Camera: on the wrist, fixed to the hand. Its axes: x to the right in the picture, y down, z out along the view.
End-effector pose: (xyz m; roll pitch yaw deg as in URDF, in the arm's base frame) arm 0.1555 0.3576 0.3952 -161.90 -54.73 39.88
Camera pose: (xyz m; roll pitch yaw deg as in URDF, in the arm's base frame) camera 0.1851 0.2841 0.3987 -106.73 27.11 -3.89
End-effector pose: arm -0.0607 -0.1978 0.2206 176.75 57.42 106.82
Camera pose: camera -0.0111 -0.1469 0.2558 125.61 15.88 -9.73
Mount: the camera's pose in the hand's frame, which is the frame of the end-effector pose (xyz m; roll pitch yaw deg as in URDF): -0.0112 0.0648 -0.0443 6.78 -33.89 90.06
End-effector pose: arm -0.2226 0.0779 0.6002 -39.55 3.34 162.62
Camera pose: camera -0.2142 0.0525 0.5256 10.17 5.65 -107.00
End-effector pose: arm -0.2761 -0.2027 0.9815 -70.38 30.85 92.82
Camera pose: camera -0.2538 -0.2502 0.9221 43.45 30.67 -156.36
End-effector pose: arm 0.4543 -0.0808 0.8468 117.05 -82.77 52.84
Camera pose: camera 0.3988 -0.1374 0.8455 -89.51 -3.46 -66.03
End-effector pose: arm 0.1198 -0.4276 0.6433 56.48 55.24 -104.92
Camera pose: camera 0.1855 -0.4636 0.6694 97.07 -34.81 -105.37
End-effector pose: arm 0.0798 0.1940 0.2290 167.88 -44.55 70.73
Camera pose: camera 0.1150 0.1309 0.2617 -126.53 15.36 -3.65
